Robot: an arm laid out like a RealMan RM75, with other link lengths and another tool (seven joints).
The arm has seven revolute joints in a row. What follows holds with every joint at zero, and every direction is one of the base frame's. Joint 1 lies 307.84 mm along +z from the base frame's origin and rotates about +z. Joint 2 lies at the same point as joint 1 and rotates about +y. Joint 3 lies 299.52 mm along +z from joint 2 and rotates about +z. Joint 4 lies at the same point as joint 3 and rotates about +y. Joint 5 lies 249.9 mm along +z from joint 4 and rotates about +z. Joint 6 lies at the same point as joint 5 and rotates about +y. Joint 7 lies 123.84 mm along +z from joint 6 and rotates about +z. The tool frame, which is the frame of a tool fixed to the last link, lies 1 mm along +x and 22 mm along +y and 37 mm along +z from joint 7; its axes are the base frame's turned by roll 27, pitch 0 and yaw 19.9 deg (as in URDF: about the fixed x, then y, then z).
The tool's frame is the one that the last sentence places.
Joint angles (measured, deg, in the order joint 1, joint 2, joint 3, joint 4, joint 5, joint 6, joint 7), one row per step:
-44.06 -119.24 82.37 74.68 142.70 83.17 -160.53
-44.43 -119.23 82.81 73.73 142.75 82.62 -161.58
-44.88 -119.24 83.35 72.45 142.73 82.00 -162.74
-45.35 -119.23 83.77 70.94 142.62 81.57 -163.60
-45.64 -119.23 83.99 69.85 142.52 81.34 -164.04
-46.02 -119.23 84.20 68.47 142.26 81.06 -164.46
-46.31 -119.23 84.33 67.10 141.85 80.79 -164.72
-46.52 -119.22 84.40 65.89 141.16 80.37 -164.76
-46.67 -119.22 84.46 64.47 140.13 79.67 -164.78
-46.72 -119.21 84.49 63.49 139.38 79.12 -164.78
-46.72 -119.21 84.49 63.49 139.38 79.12 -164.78
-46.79 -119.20 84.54 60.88 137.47 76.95 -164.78
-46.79 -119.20 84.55 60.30 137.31 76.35 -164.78
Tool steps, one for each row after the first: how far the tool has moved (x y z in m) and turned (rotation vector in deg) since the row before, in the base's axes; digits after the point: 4 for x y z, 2 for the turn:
-0.0004 0.0013 -0.0035 0.10 0.04 0.99
-0.0010 0.0012 -0.0048 -0.04 0.07 1.22
-0.0022 0.0009 -0.0047 -0.32 0.17 1.26
-0.0021 0.0004 -0.0032 -0.30 0.14 0.87
-0.0024 0.0004 -0.0038 -0.44 0.07 1.02
-0.0027 0.0001 -0.0036 -0.50 -0.07 1.01
-0.0019 0.0001 -0.0031 -0.43 -0.41 0.76
-0.0021 0.0002 -0.0038 -0.40 -0.78 0.95
-0.0018 0.0002 -0.0025 -0.21 -0.60 0.69
0.0000 0.0000 0.0000 0.00 0.00 0.00
-0.0047 0.0022 -0.0064 0.17 -1.78 1.73
-0.0017 0.0010 -0.0012 0.24 -0.19 0.33

